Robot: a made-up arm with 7 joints.
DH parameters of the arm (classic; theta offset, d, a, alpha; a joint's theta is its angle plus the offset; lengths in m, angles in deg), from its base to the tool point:
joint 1: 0 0.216 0 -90
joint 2: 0 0 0 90
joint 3: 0 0.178 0.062 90
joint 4: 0 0 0.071 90
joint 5: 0 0.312 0 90
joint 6: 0 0 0.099 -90
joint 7: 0 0.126 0 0
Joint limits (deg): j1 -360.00..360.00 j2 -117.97..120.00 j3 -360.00..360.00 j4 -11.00..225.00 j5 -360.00..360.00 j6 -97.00..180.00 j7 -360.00..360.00
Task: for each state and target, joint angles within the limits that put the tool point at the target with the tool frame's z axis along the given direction. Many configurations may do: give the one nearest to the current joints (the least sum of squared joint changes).
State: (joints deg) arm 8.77 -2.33 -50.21 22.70 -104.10 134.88 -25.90
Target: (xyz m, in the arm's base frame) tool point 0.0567 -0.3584 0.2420 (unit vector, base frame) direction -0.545 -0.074 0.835
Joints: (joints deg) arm 0.63 8.28 -58.43 37.37 -110.62 140.26 -25.90
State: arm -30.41 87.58 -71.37 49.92 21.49 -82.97 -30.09
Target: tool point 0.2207 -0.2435 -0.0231 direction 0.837 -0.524 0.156
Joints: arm 3.11 106.65 -41.78 73.04 43.08 -97.00 -30.09
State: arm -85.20 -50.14 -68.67 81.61 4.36 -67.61 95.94
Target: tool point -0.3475 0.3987 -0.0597 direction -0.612 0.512 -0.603
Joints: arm -85.02 -95.51 -116.76 101.52 27.06 -30.81 95.94
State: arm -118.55 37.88 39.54 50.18 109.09 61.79 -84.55
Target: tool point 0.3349 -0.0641 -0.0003 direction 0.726 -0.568 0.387
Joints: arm -115.04 83.09 39.94 30.01 112.83 93.90 -84.55
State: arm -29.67 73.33 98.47 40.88 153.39 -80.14 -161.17
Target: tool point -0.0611 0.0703 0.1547 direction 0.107 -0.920 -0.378
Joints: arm 23.48 76.82 86.06 20.48 158.48 -88.65 -161.17
